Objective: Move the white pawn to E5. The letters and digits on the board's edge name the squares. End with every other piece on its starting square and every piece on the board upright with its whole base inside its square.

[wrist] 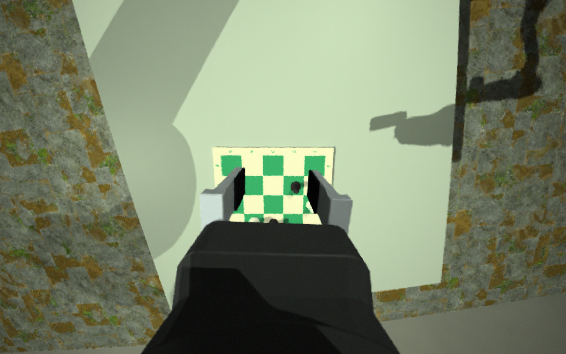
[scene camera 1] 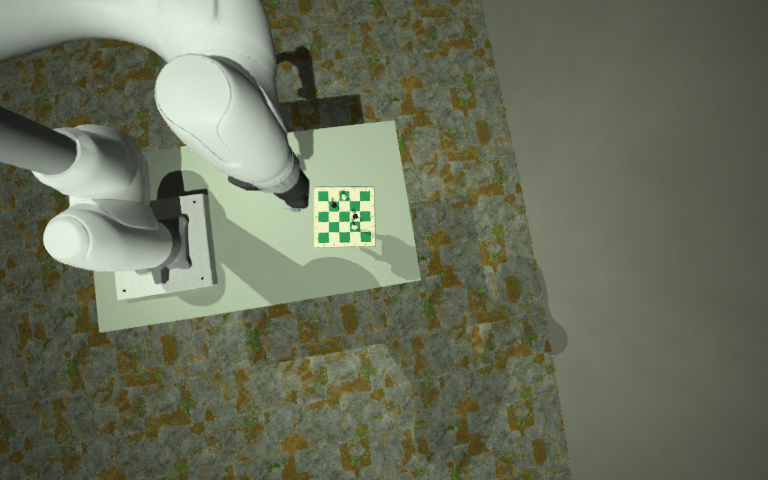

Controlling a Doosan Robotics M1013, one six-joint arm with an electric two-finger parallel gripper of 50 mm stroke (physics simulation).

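Places are measured from the arm's base along level axes (x ahead, y left, z up), in centimetres.
Pixels of known places: gripper, between the fingertips: [wrist: 276, 181]; arm's base, origin of its link: [scene camera 1: 163, 245].
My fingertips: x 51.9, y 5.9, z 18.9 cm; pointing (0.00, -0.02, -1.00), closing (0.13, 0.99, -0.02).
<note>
Ahead of a thing's pixels: the offset from my fingertips to its middle. Level surfaces: height alone.
The chessboard {dx +10.5, dy -2.0, dz -21.6 cm} [scene camera 1: 344, 245] [wrist: 272, 149] is cream and green. Two white pieces stand on it: one {dx +11.1, dy +5.2, dz -19.7 cm} [scene camera 1: 344, 195] [wrist: 309, 205] on C1, the other {dx +13.8, dy -6.1, dz -19.1 cm} [scene camera 1: 354, 226] [wrist: 255, 219] on B4. They are too small to tell which is the white pawn. Square E5 is at the board's lower left corner in the scene view and at its upper left in the wrist view; no piece stands on it. My gripper [scene camera 1: 295, 208] [wrist: 276, 181] is open and empty. It is high up, left of the board in the scene view. In the wrist view its right finger partly hides the C1 piece.
A black piece {dx +7.2, dy +2.5, dz -19.7 cm} [scene camera 1: 334, 204] [wrist: 295, 187] stands on D2. Another black piece {dx +14.4, dy -2.4, dz -19.7 cm} [scene camera 1: 355, 216] [wrist: 273, 221] stands on B3, beside the white piece on B4; my gripper body partly hides both in the wrist view. The board lies on a pale green table {dz -21.9 cm} [scene camera 1: 351, 152] [wrist: 320, 75].
</note>
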